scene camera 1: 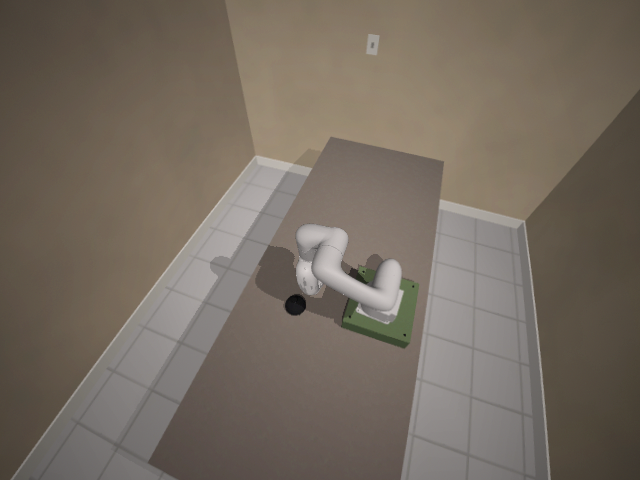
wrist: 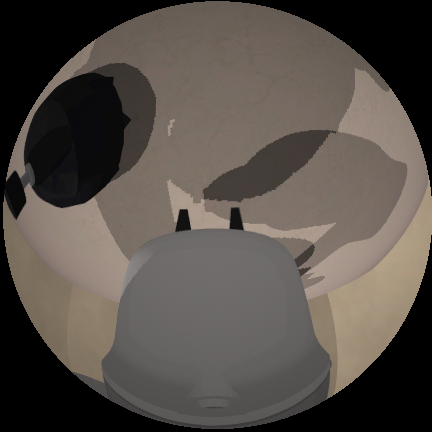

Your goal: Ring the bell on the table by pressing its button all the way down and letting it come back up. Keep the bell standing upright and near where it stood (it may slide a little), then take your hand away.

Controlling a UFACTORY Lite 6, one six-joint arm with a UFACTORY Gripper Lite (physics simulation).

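Places are measured from the arm's base along level axes (x ahead, y left, z up), in metres.
Pixels of known places: hand, tool point: point(wrist: 209, 233).
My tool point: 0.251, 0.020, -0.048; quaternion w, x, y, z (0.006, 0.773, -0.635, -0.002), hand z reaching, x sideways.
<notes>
Behind a point stands the place of what it marks, as x, y, z.
The black bell point(scene camera 1: 295, 304) {0.289, 0.121, -0.029} point(wrist: 82, 142) stands upright on the table, beside the arm's hand in the scene view and at the left in the wrist view. Its black button point(wrist: 15, 195) stands out from the dome on a short grey stem point(wrist: 30, 175), and a gap of stem shows between them. My gripper point(wrist: 210, 220) {0.251, 0.020, -0.048} is open, with its two dark fingertips apart and nothing between them. It is off to one side of the bell, not touching it. In the scene view the fingers are hidden under the arm.
The brown table point(scene camera 1: 289, 392) {0.173, 0.406, -0.074} carries the green base plate point(scene camera 1: 379, 333) {-0.047, 0.106, -0.004}, to the right of the bell in the scene view. The white arm point(scene camera 1: 336, 268) {0.140, 0.117, 0.346} rises from it and bends over the table. Shadows of the arm fall around the bell.
</notes>
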